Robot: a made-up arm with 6 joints. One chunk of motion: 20 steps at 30 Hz.
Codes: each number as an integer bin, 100 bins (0 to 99) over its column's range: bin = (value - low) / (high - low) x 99, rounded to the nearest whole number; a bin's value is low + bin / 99 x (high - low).
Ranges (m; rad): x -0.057..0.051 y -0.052..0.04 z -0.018..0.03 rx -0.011..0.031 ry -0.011..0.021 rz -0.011..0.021
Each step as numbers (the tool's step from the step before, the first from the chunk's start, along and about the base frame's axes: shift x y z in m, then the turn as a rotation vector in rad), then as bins.
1 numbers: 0.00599 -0.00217 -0.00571 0.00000 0.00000 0.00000
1 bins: 58 54 25 26 34 34
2 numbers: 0.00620 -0.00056 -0.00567 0.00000 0.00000 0.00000
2 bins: 58 55 25 26 34 34
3 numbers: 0.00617 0.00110 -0.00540 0.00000 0.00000 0.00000
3 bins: 58 57 26 26 34 34
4 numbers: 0.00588 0.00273 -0.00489 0.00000 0.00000 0.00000
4 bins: 58 59 27 26 34 34
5 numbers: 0.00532 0.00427 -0.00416 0.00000 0.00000 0.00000
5 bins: 57 61 29 26 34 34
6 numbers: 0.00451 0.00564 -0.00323 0.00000 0.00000 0.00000
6 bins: 56 62 30 26 34 34
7 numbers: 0.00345 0.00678 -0.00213 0.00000 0.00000 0.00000
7 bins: 55 63 33 26 34 34
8 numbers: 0.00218 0.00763 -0.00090 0.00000 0.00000 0.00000
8 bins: 54 64 35 26 34 34
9 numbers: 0.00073 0.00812 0.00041 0.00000 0.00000 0.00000
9 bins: 53 65 38 26 34 34
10 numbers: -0.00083 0.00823 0.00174 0.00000 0.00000 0.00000
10 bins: 51 65 41 26 34 34
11 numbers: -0.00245 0.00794 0.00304 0.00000 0.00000 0.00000
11 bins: 50 65 43 26 34 34
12 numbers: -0.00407 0.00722 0.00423 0.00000 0.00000 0.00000
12 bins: 49 64 46 26 34 34
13 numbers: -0.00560 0.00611 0.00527 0.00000 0.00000 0.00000
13 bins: 47 63 48 26 34 34
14 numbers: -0.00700 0.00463 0.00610 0.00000 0.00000 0.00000
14 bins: 46 61 50 26 34 34
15 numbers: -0.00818 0.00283 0.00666 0.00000 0.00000 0.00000
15 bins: 45 59 51 26 34 34
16 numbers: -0.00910 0.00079 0.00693 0.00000 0.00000 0.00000
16 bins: 44 57 51 26 34 34
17 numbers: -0.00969 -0.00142 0.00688 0.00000 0.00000 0.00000
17 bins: 43 54 51 26 34 34
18 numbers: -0.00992 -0.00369 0.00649 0.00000 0.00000 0.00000
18 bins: 43 52 51 26 34 34
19 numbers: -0.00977 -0.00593 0.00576 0.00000 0.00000 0.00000
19 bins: 43 50 49 26 34 34
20 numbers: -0.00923 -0.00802 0.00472 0.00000 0.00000 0.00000
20 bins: 44 47 47 26 34 34
